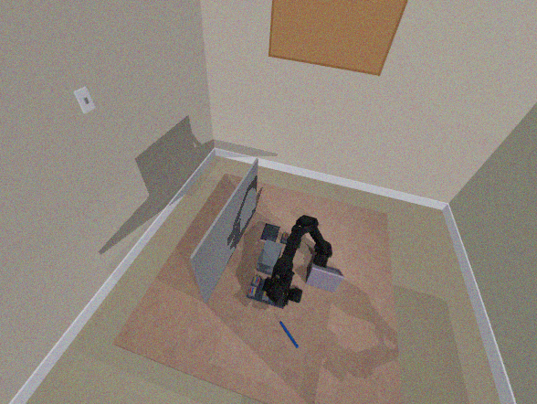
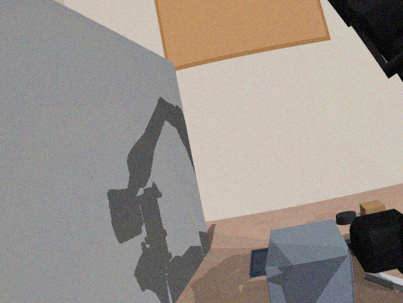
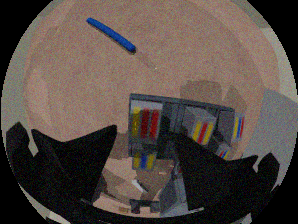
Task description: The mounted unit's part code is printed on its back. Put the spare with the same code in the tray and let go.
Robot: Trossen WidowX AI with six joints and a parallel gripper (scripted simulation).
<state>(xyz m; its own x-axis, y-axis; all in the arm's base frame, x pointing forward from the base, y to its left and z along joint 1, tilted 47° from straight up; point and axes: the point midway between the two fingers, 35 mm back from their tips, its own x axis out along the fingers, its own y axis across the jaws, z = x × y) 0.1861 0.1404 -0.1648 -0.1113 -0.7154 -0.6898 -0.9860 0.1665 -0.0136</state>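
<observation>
My gripper tip is now 3 cm above the grey spare. The rest, counted from my gripper tip: blue stick: 7 cm behind, 14 cm to the left, 7 cm below; white bar: 2 cm behind, 23 cm to the right, 7 cm below; unit: 10 cm ahead, 22 cm to the right, 2 cm below.
</observation>
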